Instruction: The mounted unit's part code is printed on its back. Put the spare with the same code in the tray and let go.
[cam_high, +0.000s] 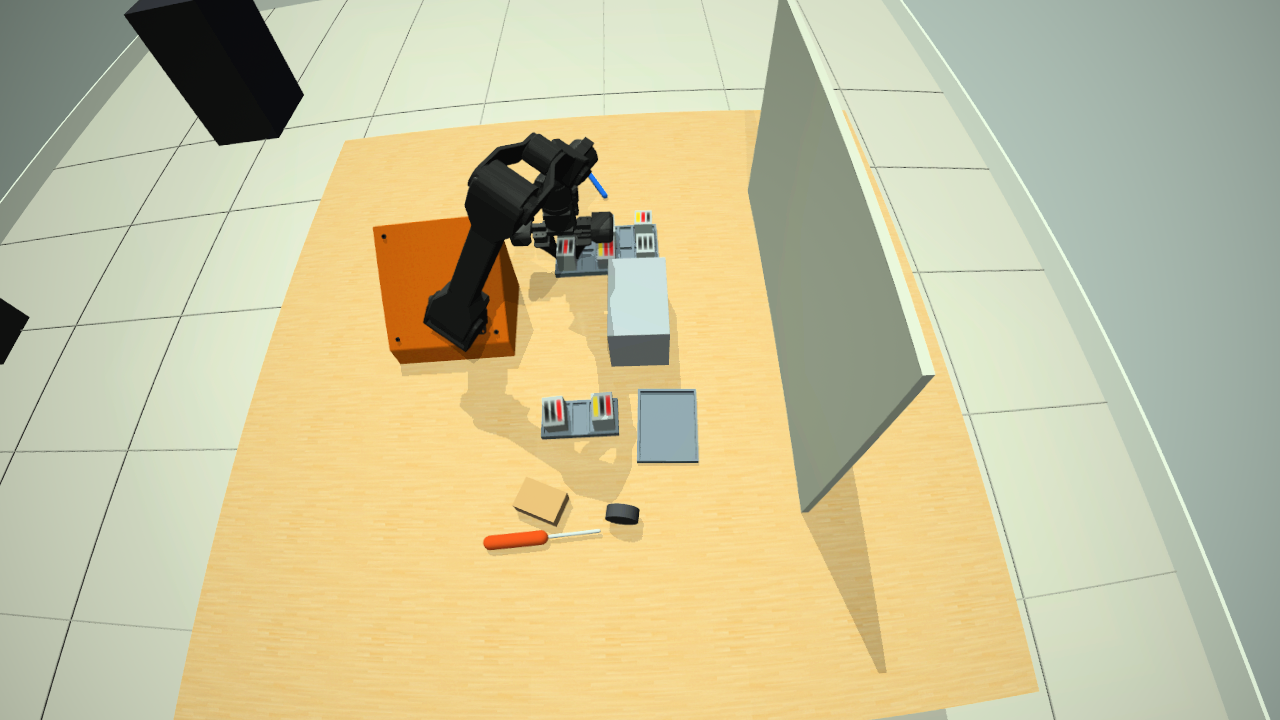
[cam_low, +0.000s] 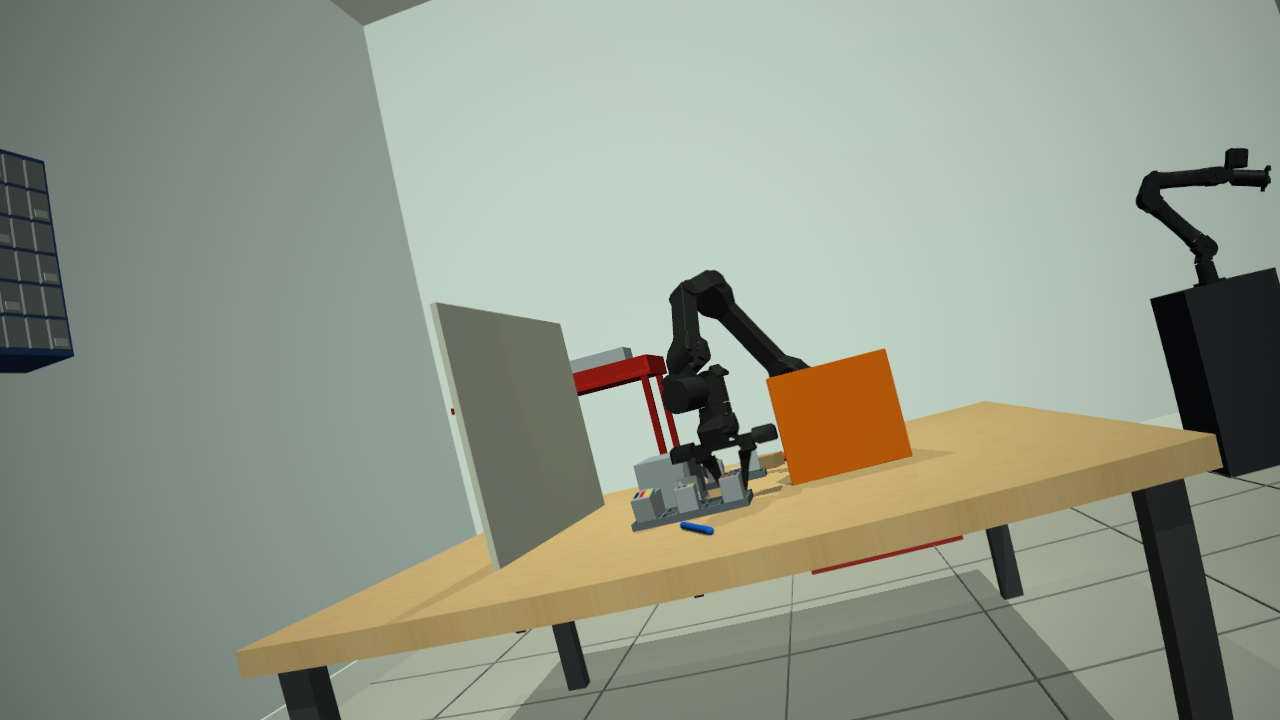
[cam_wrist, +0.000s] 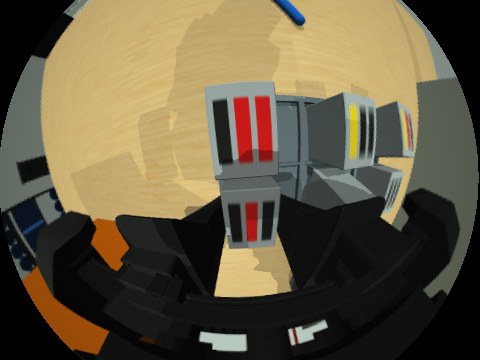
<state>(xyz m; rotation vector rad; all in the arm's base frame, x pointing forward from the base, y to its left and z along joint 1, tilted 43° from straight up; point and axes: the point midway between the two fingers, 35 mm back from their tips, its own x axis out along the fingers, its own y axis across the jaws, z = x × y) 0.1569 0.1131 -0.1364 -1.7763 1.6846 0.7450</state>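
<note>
The grey tray lies 35 cm to the right of my gripper tip, 18 cm ahead of it and 1 cm below it. Also, from my gripper tip: mounted unit: 15 cm to the right, 14 cm ahead, 3 cm above; then grey spare: 2 cm above; then blue pen: 24 cm to the left, 4 cm ahead, 1 cm below.
</note>
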